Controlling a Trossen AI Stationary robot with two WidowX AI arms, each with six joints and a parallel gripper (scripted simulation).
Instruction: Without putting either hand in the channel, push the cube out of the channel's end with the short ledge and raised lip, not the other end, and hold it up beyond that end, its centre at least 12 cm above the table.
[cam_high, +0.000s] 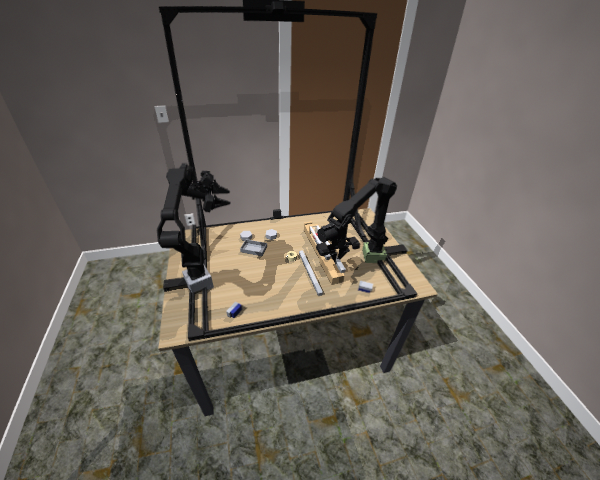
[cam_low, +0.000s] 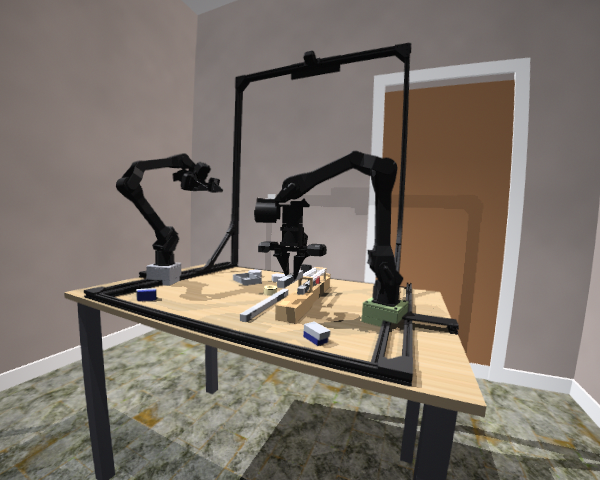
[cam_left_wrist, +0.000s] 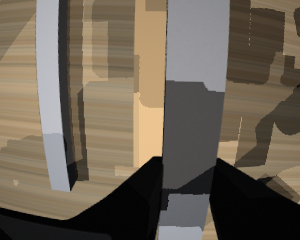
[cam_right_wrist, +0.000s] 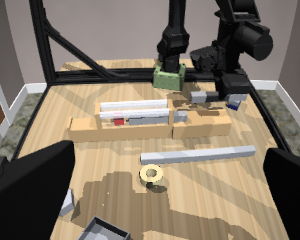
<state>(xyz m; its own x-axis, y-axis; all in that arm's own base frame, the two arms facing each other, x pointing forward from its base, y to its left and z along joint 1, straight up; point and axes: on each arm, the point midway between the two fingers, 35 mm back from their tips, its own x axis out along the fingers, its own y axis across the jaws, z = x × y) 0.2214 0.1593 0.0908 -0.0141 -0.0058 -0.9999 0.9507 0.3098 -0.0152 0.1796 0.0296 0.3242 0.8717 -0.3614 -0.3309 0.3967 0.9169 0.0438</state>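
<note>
My left gripper is now 140 mm above the long grey rod, 100 mm to the left of it and 50 mm past it. The rest, counted from my left hand: grey tray: 340 mm to the right, 290 mm behind, 140 mm below; wooden channel: 210 mm behind, 90 mm below, 10 mm to the right; tape roll: 180 mm behind, 160 mm to the right, 130 mm below.
</note>
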